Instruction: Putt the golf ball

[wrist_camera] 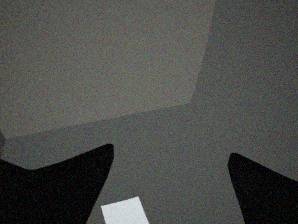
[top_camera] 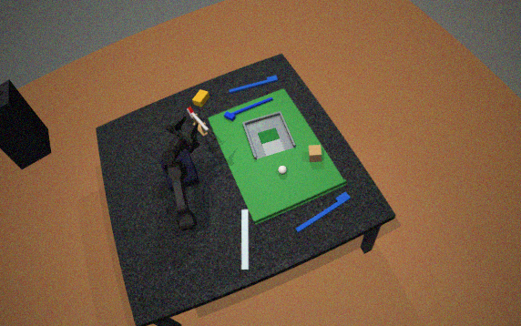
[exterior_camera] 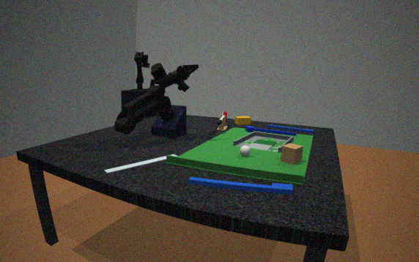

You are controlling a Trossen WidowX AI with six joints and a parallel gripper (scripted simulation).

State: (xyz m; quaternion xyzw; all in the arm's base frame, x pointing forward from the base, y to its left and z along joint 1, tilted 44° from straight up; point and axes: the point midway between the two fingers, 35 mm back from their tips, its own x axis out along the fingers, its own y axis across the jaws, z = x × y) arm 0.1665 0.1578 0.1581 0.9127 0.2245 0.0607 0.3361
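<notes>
Now: gripper tip 60 mm short of the red putter, 230 mm to the right of it and 300 mm above it. The rest, counted from my gripper tip: white golf ball 300 mm ahead, 250 mm to the right, 330 mm below; tan stand 60 mm ahead, 250 mm to the left, 320 mm below; green mat 320 mm ahead, 90 mm to the right, 350 mm below.
</notes>
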